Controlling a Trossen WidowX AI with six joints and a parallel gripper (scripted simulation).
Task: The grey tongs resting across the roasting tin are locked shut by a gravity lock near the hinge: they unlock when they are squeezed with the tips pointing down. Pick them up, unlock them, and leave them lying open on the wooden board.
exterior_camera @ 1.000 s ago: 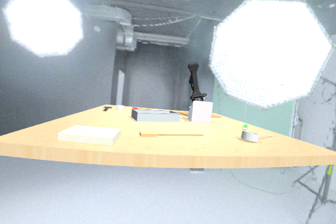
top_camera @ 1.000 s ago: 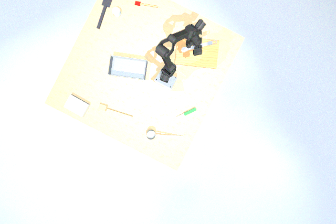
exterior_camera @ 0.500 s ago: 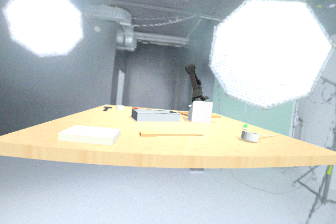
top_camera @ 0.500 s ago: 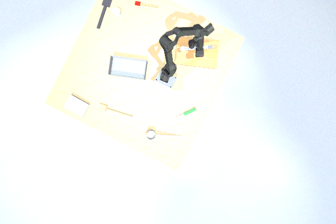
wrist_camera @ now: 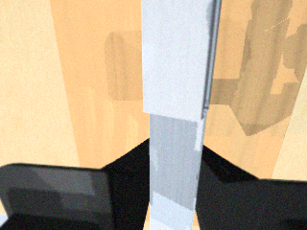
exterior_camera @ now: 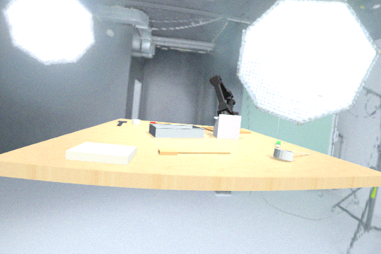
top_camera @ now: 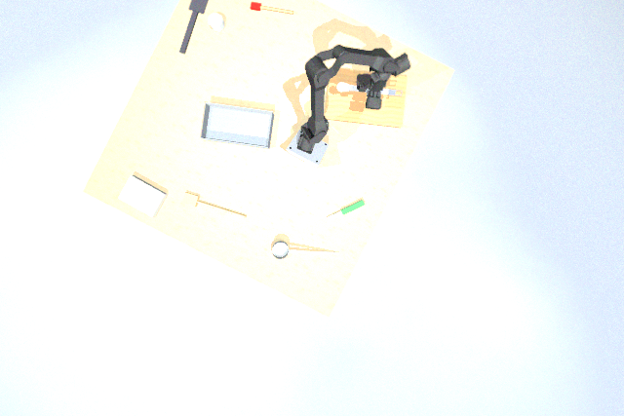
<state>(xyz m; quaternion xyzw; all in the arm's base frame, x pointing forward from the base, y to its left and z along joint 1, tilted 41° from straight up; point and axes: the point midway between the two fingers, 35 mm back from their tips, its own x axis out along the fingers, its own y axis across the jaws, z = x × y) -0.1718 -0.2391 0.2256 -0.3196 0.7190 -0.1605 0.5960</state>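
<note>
My gripper tip is now 10 mm short of the wooden board and 70 mm above it. The rest, counted from my gripper tip: green-handled tool 100 mm behind, 530 mm to the left, 70 mm below; roasting tin 500 mm ahead, 350 mm to the left, 50 mm below; black spatula 890 mm ahead, 50 mm to the right, 70 mm below.
</note>
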